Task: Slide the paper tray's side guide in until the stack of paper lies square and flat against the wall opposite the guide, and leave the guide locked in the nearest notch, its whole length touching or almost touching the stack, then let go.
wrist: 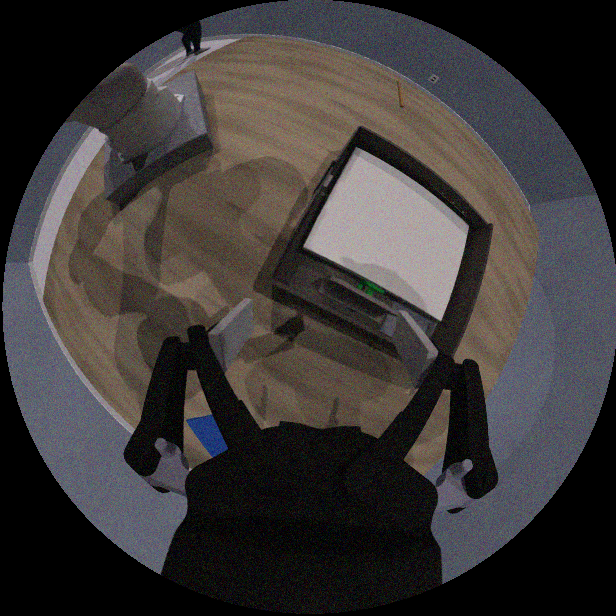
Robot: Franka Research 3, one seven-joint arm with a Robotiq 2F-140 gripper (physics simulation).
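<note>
A dark paper tray (383, 241) lies on the wooden table, right of centre in the wrist view. A white stack of paper (386, 228) fills most of it and sits slightly skewed to the tray walls. The side guide (357, 294), a dark bar with a green tab (369, 286), runs along the tray's near side, next to the stack's near edge. My gripper (322, 337) is open and empty, high above the table, its grey fingertip pads just short of the tray's near edge. The right pad overlaps the tray's near right corner in the view.
A grey box-like device (154, 135) stands at the far left of the table. A blue flat object (208, 434) lies near the table's front edge behind my left finger. A small orange stick (399, 93) lies at the far edge. Arm shadows fall left of the tray.
</note>
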